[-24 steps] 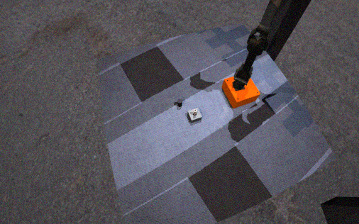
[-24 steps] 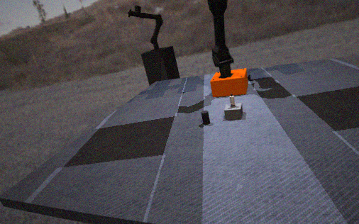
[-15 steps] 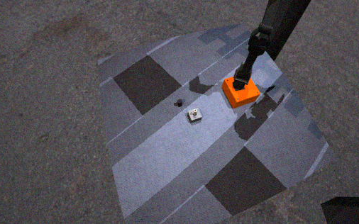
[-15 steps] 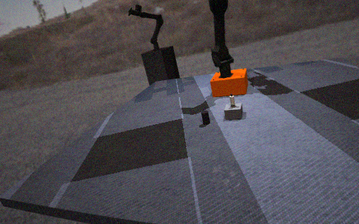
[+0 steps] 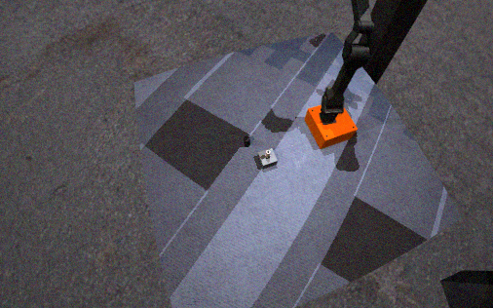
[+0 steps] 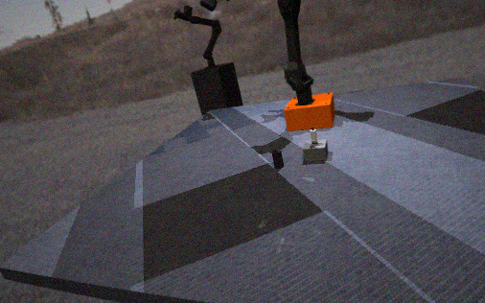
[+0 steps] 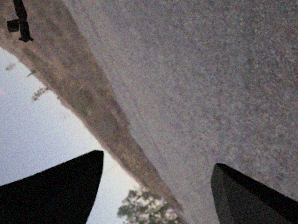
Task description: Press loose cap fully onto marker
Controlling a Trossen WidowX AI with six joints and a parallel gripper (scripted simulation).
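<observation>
Right now the dark cap is 47 cm ahead of my gripper tip, 41 cm to the left of it and 53 cm below it. Also, from my gripper tip: light marker: 41 cm ahead, 50 cm to the left, 48 cm below.
</observation>
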